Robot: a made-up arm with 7 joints.
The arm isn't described. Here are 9 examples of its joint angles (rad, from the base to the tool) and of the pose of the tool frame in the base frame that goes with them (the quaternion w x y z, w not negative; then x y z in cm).
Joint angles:
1: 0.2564 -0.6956 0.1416 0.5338 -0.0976 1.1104 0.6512
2: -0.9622 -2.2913 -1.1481 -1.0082 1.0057 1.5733 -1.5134
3: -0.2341 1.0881 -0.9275 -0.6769 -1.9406 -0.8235 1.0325
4: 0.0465 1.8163 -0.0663 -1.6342 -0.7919 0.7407 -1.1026
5: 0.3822 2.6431 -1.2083 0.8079 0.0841 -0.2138 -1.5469
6: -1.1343 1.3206 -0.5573 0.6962 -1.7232 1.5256 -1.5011
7: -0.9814 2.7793 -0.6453 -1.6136 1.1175 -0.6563 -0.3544
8: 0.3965 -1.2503 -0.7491 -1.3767 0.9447 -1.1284 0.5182
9: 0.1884 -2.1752 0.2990 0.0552 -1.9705 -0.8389 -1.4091
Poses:
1: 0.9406 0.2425 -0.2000 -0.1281 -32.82 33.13 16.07
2: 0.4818 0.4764 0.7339 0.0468 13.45 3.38 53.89
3: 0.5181 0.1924 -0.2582 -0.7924 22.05 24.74 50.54
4: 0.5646 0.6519 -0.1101 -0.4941 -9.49 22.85 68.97
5: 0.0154 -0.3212 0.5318 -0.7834 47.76 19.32 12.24
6: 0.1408 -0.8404 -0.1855 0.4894 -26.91 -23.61 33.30
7: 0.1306 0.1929 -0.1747 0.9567 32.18 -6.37 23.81
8: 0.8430 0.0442 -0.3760 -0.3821 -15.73 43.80 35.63
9: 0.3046 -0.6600 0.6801 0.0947 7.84 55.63 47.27
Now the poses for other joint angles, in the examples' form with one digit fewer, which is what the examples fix.
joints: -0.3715 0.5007 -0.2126 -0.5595 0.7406 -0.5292 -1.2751
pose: 0.881 -0.405 0.062 0.237 -42.6 -4.5 50.5
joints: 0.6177 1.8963 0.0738 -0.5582 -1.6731 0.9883 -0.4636
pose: 0.215 0.970 0.054 -0.097 -22.2 -14.1 55.9
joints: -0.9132 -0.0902 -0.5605 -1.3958 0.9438 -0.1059 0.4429
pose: 0.714 0.265 0.644 -0.068 0.2 7.9 74.4
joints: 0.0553 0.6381 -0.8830 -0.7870 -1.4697 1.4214 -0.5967
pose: 0.282 0.904 -0.217 -0.238 -25.5 5.6 54.8
